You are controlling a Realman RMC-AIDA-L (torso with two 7-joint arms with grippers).
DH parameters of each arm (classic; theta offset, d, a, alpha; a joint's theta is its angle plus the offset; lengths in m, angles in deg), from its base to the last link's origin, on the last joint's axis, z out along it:
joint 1: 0 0.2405 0 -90
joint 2: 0 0 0 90
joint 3: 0 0.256 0 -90
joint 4: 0 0 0 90
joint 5: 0 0.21 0 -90
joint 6: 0 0 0 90
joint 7: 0 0.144 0 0
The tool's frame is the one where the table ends.
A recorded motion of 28 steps. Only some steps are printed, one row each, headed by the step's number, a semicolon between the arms.
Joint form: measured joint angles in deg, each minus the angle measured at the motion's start. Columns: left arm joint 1, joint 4, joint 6, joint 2, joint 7, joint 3, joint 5; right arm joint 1, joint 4, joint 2, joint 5, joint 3, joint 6, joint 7.
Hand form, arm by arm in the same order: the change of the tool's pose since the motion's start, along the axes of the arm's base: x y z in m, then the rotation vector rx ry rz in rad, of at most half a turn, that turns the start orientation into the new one. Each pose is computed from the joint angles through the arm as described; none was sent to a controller.
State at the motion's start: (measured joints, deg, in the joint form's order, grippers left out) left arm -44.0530 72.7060 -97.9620 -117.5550 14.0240 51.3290 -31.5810; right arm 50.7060 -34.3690 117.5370 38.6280 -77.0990 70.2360 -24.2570
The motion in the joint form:
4: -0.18 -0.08 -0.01 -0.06 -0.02 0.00 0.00; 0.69 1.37 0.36 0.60 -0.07 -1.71 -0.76
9: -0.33 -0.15 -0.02 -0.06 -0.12 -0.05 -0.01; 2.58 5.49 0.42 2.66 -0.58 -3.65 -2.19
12: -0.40 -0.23 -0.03 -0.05 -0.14 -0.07 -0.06; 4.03 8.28 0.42 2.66 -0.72 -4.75 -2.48
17: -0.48 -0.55 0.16 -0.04 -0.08 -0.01 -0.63; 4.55 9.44 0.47 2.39 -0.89 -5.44 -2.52
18: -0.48 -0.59 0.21 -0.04 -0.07 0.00 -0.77; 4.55 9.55 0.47 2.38 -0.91 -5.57 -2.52
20: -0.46 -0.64 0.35 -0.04 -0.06 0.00 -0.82; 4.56 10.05 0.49 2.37 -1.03 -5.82 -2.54
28: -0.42 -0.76 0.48 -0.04 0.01 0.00 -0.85; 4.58 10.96 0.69 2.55 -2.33 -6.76 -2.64
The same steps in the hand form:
4: 0.0011 0.0003 -0.0006 -0.0018 -0.0011 -0.0018; -0.0021 0.0016 -0.0051 0.0062 0.0084 0.0133
9: 0.0019 0.0007 -0.0007 -0.0018 -0.0025 -0.0016; -0.0032 0.0014 -0.0133 -0.0071 0.0199 0.0138
12: 0.0023 0.0009 -0.0009 -0.0026 -0.0038 -0.0016; -0.0020 0.0017 -0.0167 -0.0142 0.0063 0.0103
17: 0.0034 0.0013 -0.0021 -0.0054 -0.0130 -0.0054; -0.0005 0.0017 -0.0182 -0.0152 -0.0048 0.0104
18: 0.0037 0.0014 -0.0023 -0.0056 -0.0152 -0.0063; 0.0000 0.0016 -0.0183 -0.0142 -0.0056 0.0099
20: 0.0036 0.0016 -0.0024 -0.0040 -0.0162 -0.0065; 0.0020 0.0006 -0.0191 -0.0155 -0.0093 0.0057
28: 0.0031 0.0017 -0.0027 -0.0036 -0.0168 -0.0063; 0.0056 -0.0019 -0.0224 -0.0219 -0.0250 0.0103

